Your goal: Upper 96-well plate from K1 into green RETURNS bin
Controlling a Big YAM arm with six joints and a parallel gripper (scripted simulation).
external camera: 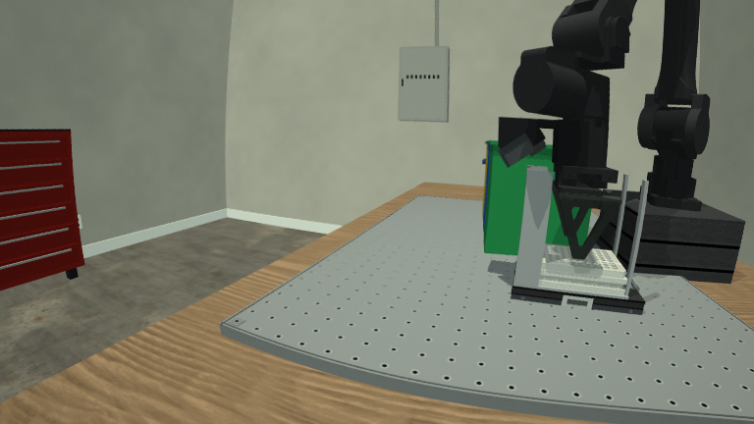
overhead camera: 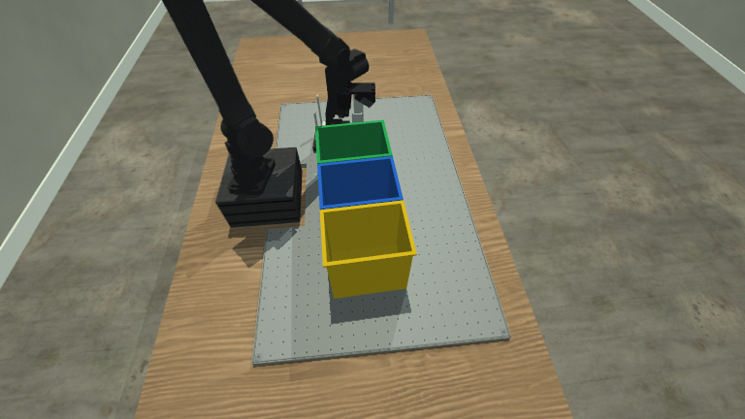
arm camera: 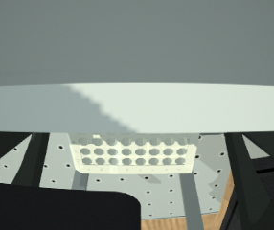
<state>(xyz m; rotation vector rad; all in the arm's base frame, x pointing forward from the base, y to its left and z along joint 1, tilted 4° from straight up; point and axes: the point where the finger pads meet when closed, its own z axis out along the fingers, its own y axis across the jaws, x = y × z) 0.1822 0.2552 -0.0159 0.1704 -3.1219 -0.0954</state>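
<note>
My gripper is now 70 mm short of the grey rack panel, 10 mm to the right of it and 20 mm below it. The rest, counted from my hand: green bin (70 mm ahead, 170 mm to the right, 20 mm above); then grey post (50 mm ahead, 50 mm to the left, 20 mm above); then blue bin (100 mm ahead, 300 mm to the right, 20 mm above).
</note>
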